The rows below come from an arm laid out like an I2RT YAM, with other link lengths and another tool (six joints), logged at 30 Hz.
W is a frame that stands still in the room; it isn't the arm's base.
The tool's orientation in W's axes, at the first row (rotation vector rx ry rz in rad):
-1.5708, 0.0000, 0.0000
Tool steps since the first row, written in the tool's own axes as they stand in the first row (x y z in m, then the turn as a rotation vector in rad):
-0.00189, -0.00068, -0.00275, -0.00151, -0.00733, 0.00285
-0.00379, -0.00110, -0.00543, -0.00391, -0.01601, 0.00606
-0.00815, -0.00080, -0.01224, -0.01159, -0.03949, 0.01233
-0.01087, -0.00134, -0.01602, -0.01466, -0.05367, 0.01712
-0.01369, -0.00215, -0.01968, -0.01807, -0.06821, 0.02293
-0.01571, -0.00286, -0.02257, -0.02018, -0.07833, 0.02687
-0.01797, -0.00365, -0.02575, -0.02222, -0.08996, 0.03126
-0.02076, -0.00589, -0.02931, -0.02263, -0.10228, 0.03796
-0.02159, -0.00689, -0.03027, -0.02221, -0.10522, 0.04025
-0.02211, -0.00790, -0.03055, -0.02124, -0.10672, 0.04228
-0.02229, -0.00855, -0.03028, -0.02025, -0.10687, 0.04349
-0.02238, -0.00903, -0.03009, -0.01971, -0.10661, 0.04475
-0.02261, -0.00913, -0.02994, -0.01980, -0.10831, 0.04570
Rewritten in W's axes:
-0.00189, -0.00275, 0.00068, -0.00151, 0.00285, 0.00733
-0.00379, -0.00543, 0.00110, -0.00391, 0.00606, 0.01601
-0.00815, -0.01224, 0.00080, -0.01159, 0.01233, 0.03949
-0.01087, -0.01602, 0.00134, -0.01466, 0.01712, 0.05367
-0.01369, -0.01968, 0.00215, -0.01807, 0.02293, 0.06821
-0.01571, -0.02257, 0.00286, -0.02018, 0.02687, 0.07833
-0.01797, -0.02575, 0.00365, -0.02222, 0.03126, 0.08996
-0.02076, -0.02931, 0.00589, -0.02263, 0.03796, 0.10228
-0.02159, -0.03027, 0.00689, -0.02221, 0.04025, 0.10522
-0.02211, -0.03055, 0.00790, -0.02124, 0.04228, 0.10672
-0.02229, -0.03028, 0.00855, -0.02025, 0.04349, 0.10687
-0.02238, -0.03009, 0.00903, -0.01971, 0.04475, 0.10661
-0.02261, -0.02994, 0.00913, -0.01980, 0.04570, 0.10831

